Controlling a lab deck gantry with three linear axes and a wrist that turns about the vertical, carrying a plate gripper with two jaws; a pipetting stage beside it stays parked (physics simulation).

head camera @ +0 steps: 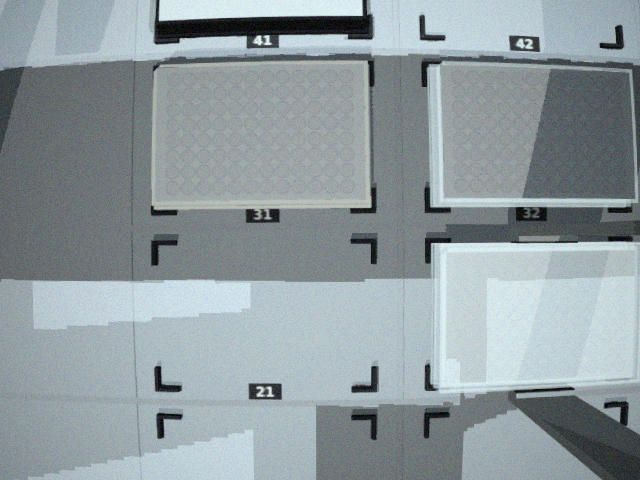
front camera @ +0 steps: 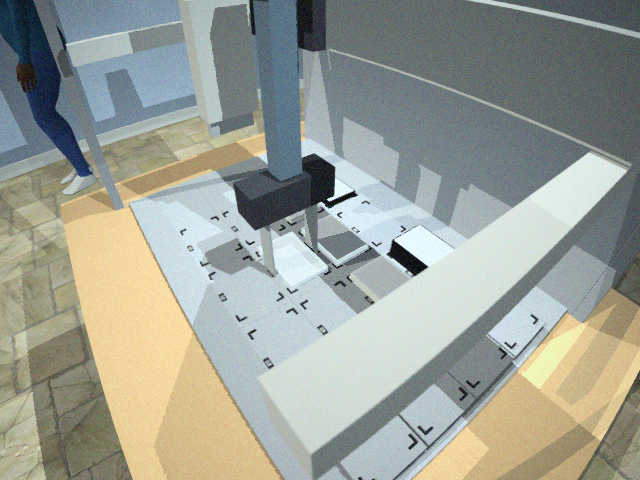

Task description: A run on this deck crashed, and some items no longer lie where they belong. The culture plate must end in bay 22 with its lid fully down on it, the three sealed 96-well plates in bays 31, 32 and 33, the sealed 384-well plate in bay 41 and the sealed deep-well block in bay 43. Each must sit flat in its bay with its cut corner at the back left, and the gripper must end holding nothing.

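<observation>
My gripper is at bay 22, its jaws against the front and back edges of a clear lid. The lid lies over the culture plate, lined up with it; whether it is fully down I cannot tell. A cream-rimmed sealed 96-well plate is in bay 31. A white-rimmed one is in bay 32. A tall block with white top and black side stands in bay 41. A lower white-topped, black-sided item is at the back, partly hidden by the gripper.
A pale item shows behind the jaws, near bay 33. A thick pale beam crosses the front camera's view and hides part of the deck. Black corner marks outline bay 21 and bay 42. A person stands at the far left.
</observation>
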